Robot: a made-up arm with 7 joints.
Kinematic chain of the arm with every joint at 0, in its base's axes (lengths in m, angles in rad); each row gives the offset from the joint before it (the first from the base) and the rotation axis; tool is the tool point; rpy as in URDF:
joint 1: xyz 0 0 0.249 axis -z
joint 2: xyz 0 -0.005 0.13 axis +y
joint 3: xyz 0 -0.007 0.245 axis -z
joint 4: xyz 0 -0.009 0.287 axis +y
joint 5: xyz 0 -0.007 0.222 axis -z
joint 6: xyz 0 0 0.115 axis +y
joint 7: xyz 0 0 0.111 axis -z
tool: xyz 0 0 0 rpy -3.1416 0 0
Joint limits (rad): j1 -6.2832..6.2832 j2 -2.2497..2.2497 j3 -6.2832..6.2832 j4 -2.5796..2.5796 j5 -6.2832..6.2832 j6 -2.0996..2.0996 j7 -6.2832..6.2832
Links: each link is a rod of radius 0.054 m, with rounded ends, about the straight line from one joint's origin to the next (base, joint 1, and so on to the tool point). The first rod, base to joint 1, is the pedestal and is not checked.
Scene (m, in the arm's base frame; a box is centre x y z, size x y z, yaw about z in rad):
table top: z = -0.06
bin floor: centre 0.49 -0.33 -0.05 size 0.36 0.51 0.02 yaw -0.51
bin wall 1: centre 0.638 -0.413 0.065 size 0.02 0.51 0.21 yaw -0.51
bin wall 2: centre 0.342 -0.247 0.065 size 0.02 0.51 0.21 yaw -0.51
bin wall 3: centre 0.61 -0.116 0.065 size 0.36 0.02 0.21 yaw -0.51
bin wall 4: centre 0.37 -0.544 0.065 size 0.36 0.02 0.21 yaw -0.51
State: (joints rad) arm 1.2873 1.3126 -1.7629 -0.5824 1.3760 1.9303 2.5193
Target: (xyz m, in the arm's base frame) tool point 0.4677 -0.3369 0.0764
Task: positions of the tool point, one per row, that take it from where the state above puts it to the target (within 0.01 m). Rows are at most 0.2 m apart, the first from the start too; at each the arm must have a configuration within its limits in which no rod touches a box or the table.
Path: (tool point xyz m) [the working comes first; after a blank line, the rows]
Joints at the target: 0.3697 1.6317 -2.2986 -1.3932 1.6391 2.0996 2.5193
Straight joint move there: touches bin wall 4.

1: 0.2202 -0.7426 0.4200
2: 0.3325 -0.6399 0.3873
3: 0.4198 -0.5015 0.3534
4: 0.4677 -0.3369 0.3279
5: 0.4804 -0.3441 0.2051
6: 0.4677 -0.3369 0.0764

